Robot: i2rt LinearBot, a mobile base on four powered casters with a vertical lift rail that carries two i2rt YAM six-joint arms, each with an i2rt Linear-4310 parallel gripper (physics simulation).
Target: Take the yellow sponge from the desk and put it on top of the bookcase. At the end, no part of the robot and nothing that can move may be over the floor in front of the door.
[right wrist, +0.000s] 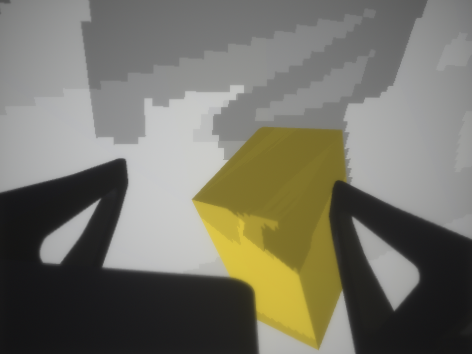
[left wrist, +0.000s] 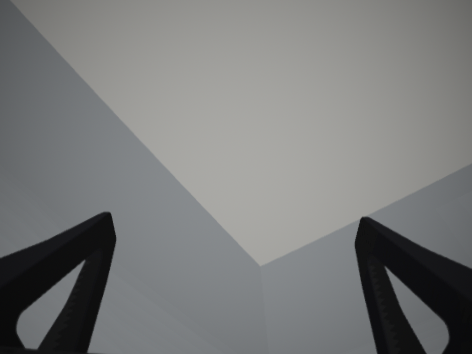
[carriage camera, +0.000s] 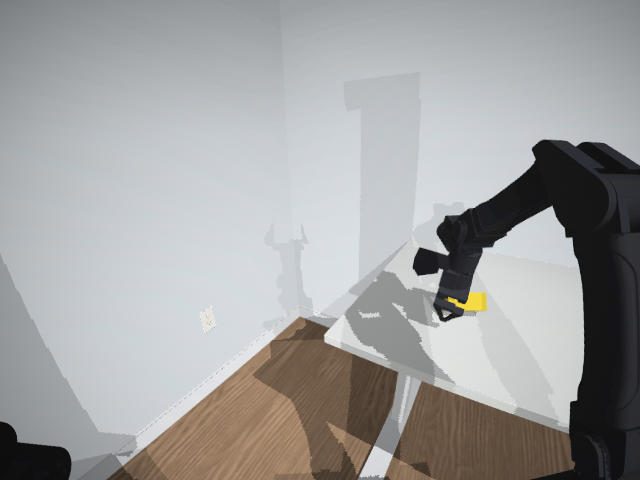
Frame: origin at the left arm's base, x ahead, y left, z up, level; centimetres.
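Seen in the pictures: left gripper, fingertip midpoint: (left wrist: 235, 228); right gripper, fingertip midpoint: (right wrist: 232, 181) (carriage camera: 446, 306).
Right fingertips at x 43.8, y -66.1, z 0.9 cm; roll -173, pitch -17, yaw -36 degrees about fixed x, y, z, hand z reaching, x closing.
A point is followed by its place in that frame.
The yellow sponge (carriage camera: 475, 301) @(x 41.8, y -72.6, z 3.2 cm) (right wrist: 260, 255) @(x 43.0, y -68.2, z 3.6 cm) is at the white desk (carriage camera: 470, 356) @(x 29.4, y -65.2, z -2.3 cm) (right wrist: 165, 210) @(x 39.5, y -67.5, z -2.3 cm). In the right wrist view it looks turned and tipped, with three faces showing. My right gripper (carriage camera: 450, 314) @(x 43.8, y -66.1, z 0.9 cm) (right wrist: 232, 181) @(x 43.8, y -66.1, z 0.9 cm) is open, low over the desk. The sponge shows between its fingers, close to the right finger, which overlaps the sponge's right side; I cannot tell whether they touch. In the carriage view the gripper hides the sponge's left part. My left gripper (left wrist: 235, 228) @(x 1.5, y -0.7, z 44.3 cm) is open and empty, facing the ceiling and a wall corner. The bookcase and the door do not show.
The desk's near edge and left corner (carriage camera: 330, 336) @(x 39.7, y -35.2, z -2.3 cm) stand above the brown wooden floor (carriage camera: 227, 423) @(x 64.4, y 11.0, z -74.3 cm). A white desk leg (carriage camera: 405, 395) @(x 59.0, y -66.4, z -53.3 cm) stands below. Pale walls (carriage camera: 155, 155) @(x 84.8, y 23.5, z 40.9 cm) meet behind the desk. A black arm part (carriage camera: 36, 459) @(x 2.6, y -3.3, z 14.2 cm) shows at the lower left.
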